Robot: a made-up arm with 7 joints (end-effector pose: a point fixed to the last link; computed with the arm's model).
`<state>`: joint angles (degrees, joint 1 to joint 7).
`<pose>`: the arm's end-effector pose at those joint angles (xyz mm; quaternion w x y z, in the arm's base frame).
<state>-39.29 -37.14 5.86 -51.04 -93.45 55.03 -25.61</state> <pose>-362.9 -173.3 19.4 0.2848 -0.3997 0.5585 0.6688</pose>
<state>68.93 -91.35 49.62 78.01 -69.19 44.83 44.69</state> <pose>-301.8 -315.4 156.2 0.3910 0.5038 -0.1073 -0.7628</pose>
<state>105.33 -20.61 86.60 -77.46 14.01 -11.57 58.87</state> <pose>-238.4 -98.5 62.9 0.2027 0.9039 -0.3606 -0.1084</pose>
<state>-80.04 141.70 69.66 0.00 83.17 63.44 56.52</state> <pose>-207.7 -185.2 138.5 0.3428 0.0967 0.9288 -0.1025</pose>
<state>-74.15 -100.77 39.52 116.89 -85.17 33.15 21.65</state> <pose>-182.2 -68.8 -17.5 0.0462 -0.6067 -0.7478 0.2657</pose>
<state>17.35 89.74 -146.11 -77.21 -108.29 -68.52 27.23</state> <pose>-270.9 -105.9 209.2 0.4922 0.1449 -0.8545 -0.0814</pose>
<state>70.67 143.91 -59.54 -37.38 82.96 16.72 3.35</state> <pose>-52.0 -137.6 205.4 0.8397 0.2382 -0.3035 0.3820</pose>
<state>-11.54 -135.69 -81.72 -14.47 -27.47 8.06 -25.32</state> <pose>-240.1 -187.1 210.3 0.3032 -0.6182 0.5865 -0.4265</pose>
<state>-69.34 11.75 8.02 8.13 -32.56 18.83 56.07</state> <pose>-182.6 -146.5 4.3 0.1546 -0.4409 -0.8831 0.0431</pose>
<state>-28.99 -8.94 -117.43 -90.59 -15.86 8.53 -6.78</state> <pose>-204.7 -229.1 220.0 0.6251 0.0189 -0.3504 -0.6972</pose>
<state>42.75 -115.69 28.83 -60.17 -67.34 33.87 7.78</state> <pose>-170.3 -61.6 4.5 0.6842 -0.1802 0.7043 -0.0584</pose>
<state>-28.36 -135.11 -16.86 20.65 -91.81 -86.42 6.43</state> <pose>-246.1 -146.7 257.8 0.9567 -0.1540 0.1080 0.2221</pose>
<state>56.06 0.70 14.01 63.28 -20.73 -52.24 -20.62</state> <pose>-172.2 -97.7 253.4 0.1770 0.0031 0.0895 0.9801</pose>
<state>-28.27 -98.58 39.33 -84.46 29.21 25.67 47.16</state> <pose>-193.6 -150.1 167.8 0.5429 -0.4686 0.6953 -0.0466</pose>
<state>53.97 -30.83 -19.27 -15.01 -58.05 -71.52 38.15</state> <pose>-327.1 -138.4 143.3 0.1552 -0.7985 -0.4000 0.4221</pose>
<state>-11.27 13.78 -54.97 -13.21 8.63 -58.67 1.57</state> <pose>-276.8 -288.7 125.3 0.1858 -0.1034 -0.9768 -0.0253</pose>
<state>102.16 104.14 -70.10 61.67 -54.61 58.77 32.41</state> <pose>-3.5 -17.5 52.9 0.7586 0.2337 0.6005 -0.0961</pose>
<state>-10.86 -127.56 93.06 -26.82 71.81 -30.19 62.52</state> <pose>-239.3 -216.8 237.4 0.4461 -0.5198 0.4310 -0.5874</pose>
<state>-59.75 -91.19 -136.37 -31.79 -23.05 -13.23 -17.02</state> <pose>-204.9 -220.6 179.2 0.4032 -0.7932 0.0651 -0.4516</pose>
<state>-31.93 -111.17 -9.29 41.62 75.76 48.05 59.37</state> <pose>-191.5 -232.1 201.0 0.6285 -0.7683 -0.0032 -0.1213</pose>
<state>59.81 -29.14 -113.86 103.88 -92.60 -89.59 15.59</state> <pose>-344.2 -47.9 174.3 0.2773 0.6732 -0.5669 -0.3855</pose>
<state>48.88 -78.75 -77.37 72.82 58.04 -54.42 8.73</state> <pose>-341.8 32.5 193.5 0.0582 -0.6573 -0.4978 0.5628</pose>
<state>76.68 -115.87 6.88 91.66 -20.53 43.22 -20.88</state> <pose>-233.3 -198.1 164.4 0.0911 -0.7544 0.6201 0.1953</pose>
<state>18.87 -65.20 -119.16 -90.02 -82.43 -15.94 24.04</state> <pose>-104.9 -185.0 252.1 0.1857 -0.7313 -0.1560 -0.6374</pose>
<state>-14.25 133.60 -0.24 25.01 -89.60 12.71 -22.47</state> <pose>-153.6 -20.0 143.7 0.5186 0.4906 0.6976 0.0612</pose>
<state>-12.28 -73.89 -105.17 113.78 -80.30 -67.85 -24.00</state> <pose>-272.6 -154.3 265.0 0.2317 -0.4625 0.6391 0.5691</pose>
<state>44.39 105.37 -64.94 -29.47 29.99 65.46 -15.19</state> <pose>-141.4 -69.7 212.3 0.5790 -0.3468 -0.4278 0.6012</pose>
